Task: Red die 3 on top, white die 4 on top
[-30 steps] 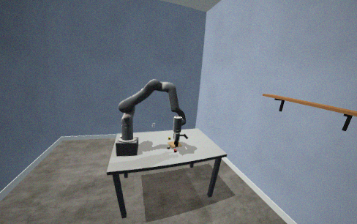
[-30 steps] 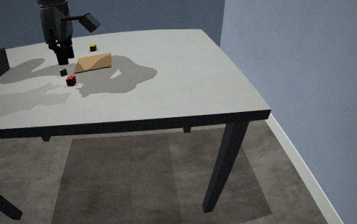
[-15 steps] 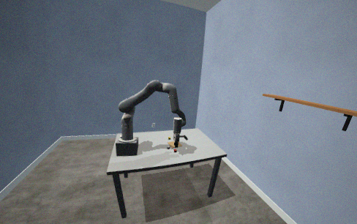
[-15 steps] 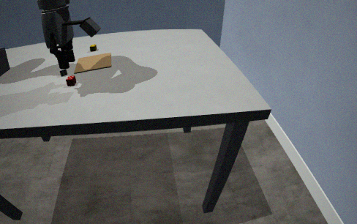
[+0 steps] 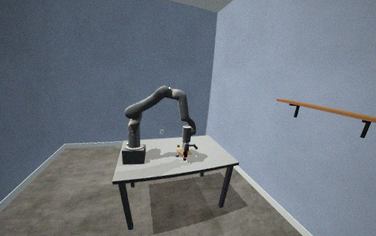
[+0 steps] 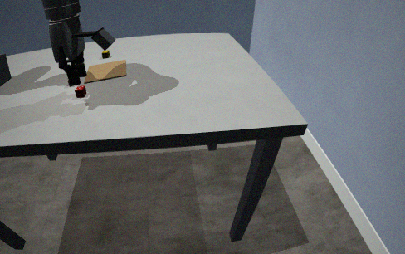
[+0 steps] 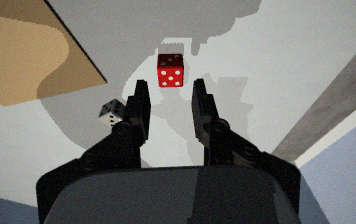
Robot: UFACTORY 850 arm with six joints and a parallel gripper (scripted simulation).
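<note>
Now: hand 6 cm above the red die. Round my hand: tan mat 16 cm to the left, 7 cm below, 1 cm ahead; white die 7 cm to the left, 7 cm behind, 6 cm below; yellow die 29 cm to the left, 6 cm below, 4 cm behind.
</note>
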